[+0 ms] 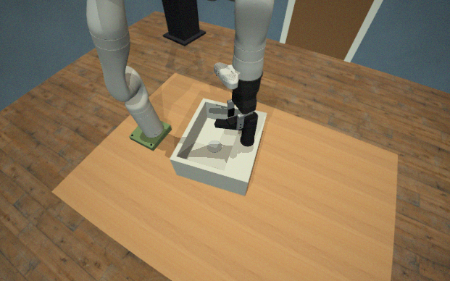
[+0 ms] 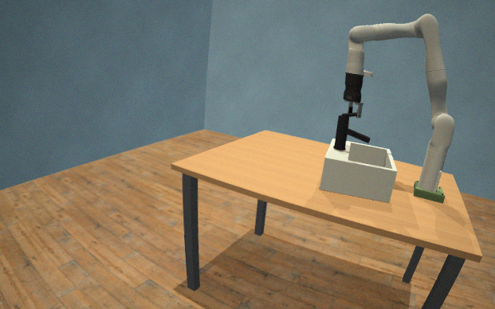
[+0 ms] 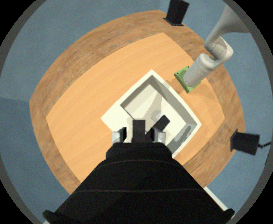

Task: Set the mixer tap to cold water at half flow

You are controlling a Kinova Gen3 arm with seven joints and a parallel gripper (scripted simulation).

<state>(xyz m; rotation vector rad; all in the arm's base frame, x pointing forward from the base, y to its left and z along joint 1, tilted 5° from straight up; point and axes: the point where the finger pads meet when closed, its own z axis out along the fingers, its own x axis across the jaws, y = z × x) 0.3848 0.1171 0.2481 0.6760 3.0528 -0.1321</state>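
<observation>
Now: hand 10 mm short of the lever, 20 mm to the right of it and 10 mm above it. Also, from my hand: black mixer tap (10 mm ahead, 30 mm to the left, 60 mm below); then white basin (90 mm behind, 10 mm to the left, 250 mm below).
</observation>
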